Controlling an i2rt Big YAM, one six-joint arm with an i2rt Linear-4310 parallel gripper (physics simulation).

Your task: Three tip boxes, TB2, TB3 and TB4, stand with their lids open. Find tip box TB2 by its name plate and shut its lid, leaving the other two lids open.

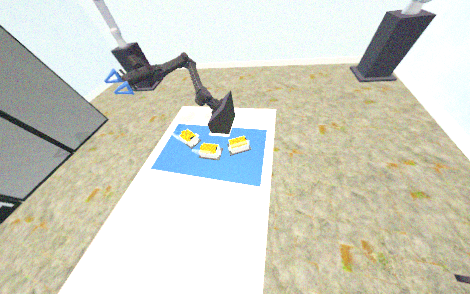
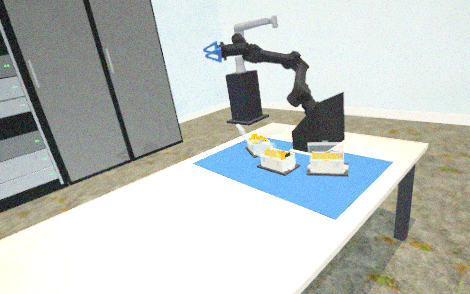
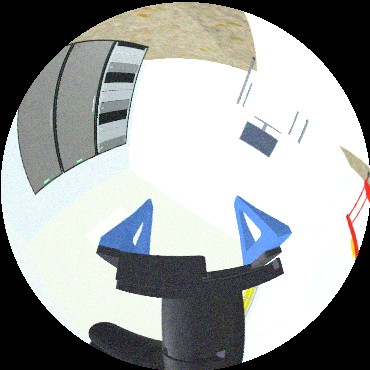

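Pixels of known places: gripper, between the fingertips: (image 1: 109,87) (image 2: 204,53) (image 3: 193,201); arm's base, origin of its link: (image 1: 217,106) (image 2: 317,114).
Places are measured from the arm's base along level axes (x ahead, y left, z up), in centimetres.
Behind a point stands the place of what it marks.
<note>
Three white tip boxes with yellow tips stand open on the blue mat (image 1: 215,172) @[z -14.2, x 48.7, y 5.7 cm] (image 2: 320,200) @[z -14.2, x 48.6, y 26.4 cm]: a left box (image 1: 189,138) (image 2: 258,147) @[z -2.6, x 41.8, y -3.9 cm], a middle box (image 1: 209,151) @[z 0.3, x 42.1, y 4.2 cm] (image 2: 278,162) @[z -7.8, x 40.5, y 4.5 cm] and a right box (image 1: 238,145) @[z -1.2, x 35.7, y 20.7 cm] (image 2: 326,166) @[z -10.6, x 31.7, y 20.2 cm]. The left box's clear lid (image 2: 242,131) @[z -0.4, x 33.0, y -20.4 cm] leans up at its left. The right box's lid (image 2: 318,147) @[z -1.0, x 36.5, y 19.8 cm] stands up behind its tips. The middle box's lid is pale and hard to make out. No name plate is readable, so I cannot tell which box is TB2. My gripper (image 1: 111,85) @[z 36.6, x 30.7, y -40.5 cm] (image 2: 205,53) @[z 36.6, x 30.7, y -40.5 cm] (image 3: 193,201) @[z 36.6, x 30.7, y -40.5 cm] is open and empty, high up, left of and well away from the boxes.
My arm's black base block (image 1: 223,117) @[z 2.8, x 15.2, y 8.1 cm] (image 2: 320,122) @[z 0.7, x 14.3, y 9.2 cm] stands right behind the boxes. Grey cabinets (image 1: 40,110) (image 2: 125,75) (image 3: 80,110) are at the left. Dark pedestals (image 1: 395,45) (image 2: 244,97) stand beyond the white table (image 1: 190,220) @[z -14.4, x 77.7, y -1.8 cm] (image 2: 175,225) @[z -14.5, x 84.2, y -6.0 cm].
</note>
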